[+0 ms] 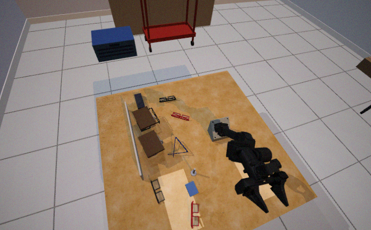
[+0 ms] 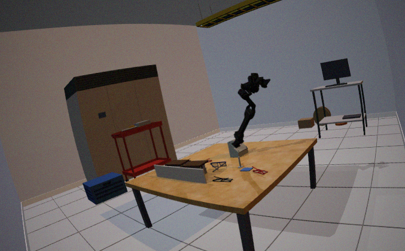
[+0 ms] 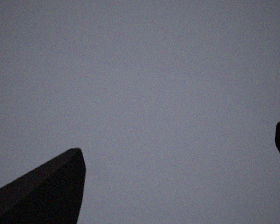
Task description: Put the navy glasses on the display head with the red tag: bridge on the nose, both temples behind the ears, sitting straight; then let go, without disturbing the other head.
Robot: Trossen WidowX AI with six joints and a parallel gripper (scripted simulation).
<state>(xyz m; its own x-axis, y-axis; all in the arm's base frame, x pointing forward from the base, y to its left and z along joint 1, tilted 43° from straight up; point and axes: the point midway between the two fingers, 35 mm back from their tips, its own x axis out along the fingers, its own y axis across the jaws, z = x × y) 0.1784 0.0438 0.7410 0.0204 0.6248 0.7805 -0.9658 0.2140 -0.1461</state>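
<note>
Now: the blue square tag 62 cm below my gripper tip, 24 cm to the right of it and 13 cm ahead of it. From my gripper tip the other things lie so: dark display head (58 cm to the right, 57 cm below, 29 cm ahead).
</note>
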